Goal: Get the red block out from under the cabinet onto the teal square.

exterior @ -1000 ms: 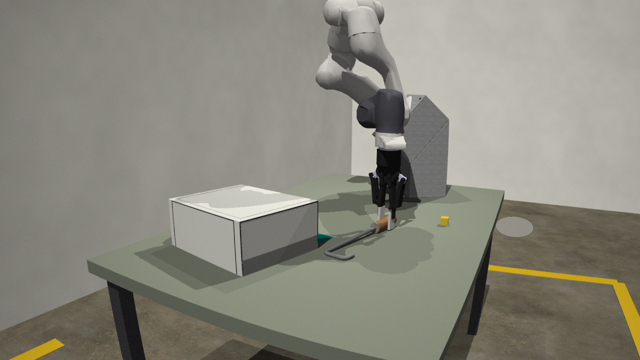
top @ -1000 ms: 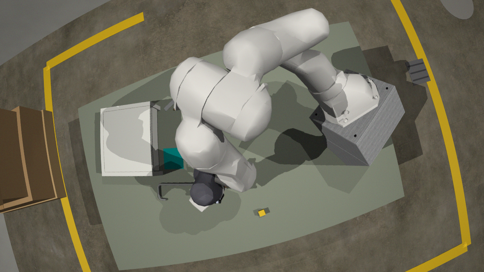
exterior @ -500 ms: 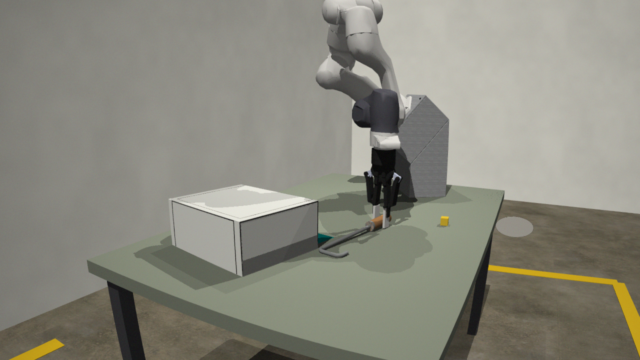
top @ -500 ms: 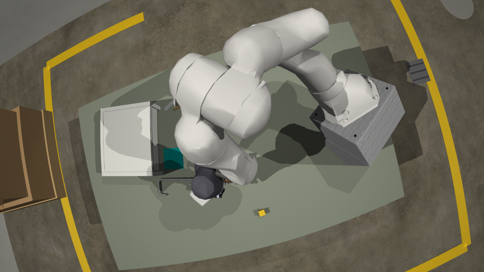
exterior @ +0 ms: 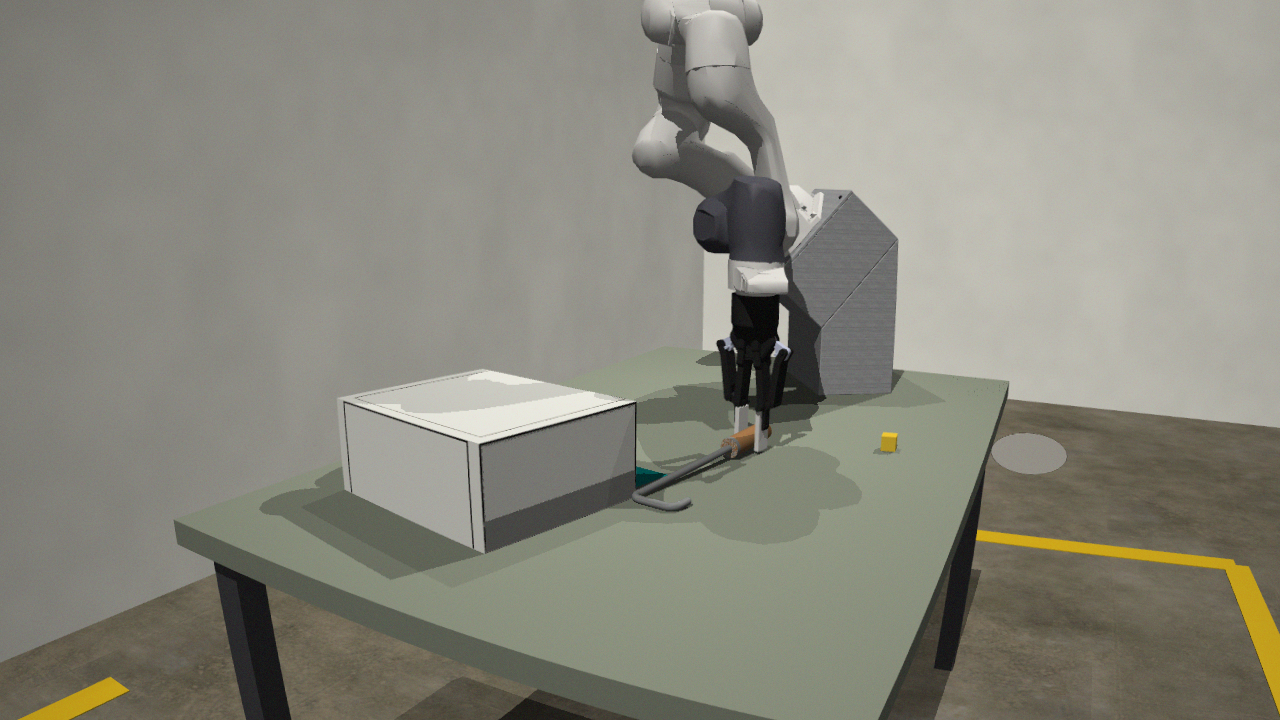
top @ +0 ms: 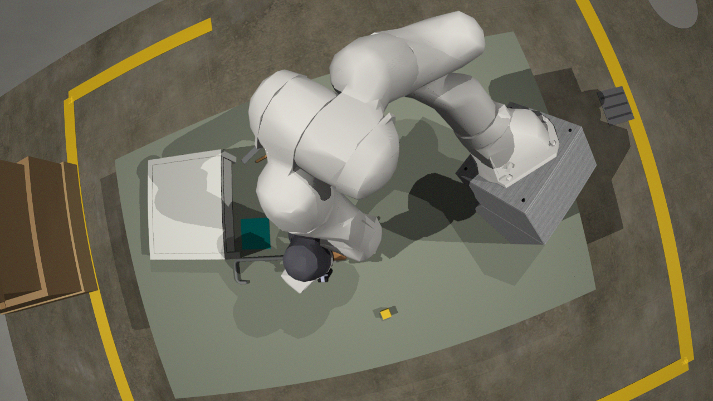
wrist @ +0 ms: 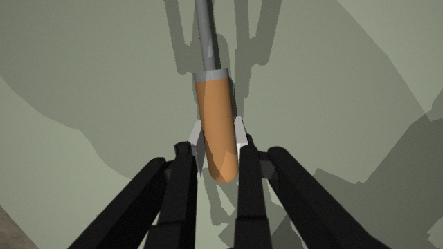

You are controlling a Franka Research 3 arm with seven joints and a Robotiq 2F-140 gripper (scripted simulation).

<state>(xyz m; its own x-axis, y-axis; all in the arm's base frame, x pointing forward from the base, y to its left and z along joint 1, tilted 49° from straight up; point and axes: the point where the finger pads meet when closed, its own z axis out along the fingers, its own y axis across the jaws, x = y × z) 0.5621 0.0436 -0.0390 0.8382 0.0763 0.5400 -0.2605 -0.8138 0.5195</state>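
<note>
Right now the grey fork-ended tool is 30 cm to the right of my hand, 8 cm behind it and 4 cm below it. Round my hand: grey hook tool: 14 cm ahead, 2 cm below; yellow cube: 22 cm to the left, 9 cm behind, 3 cm below; teal square: 20 cm ahead, 14 cm to the right, 4 cm below.
</note>
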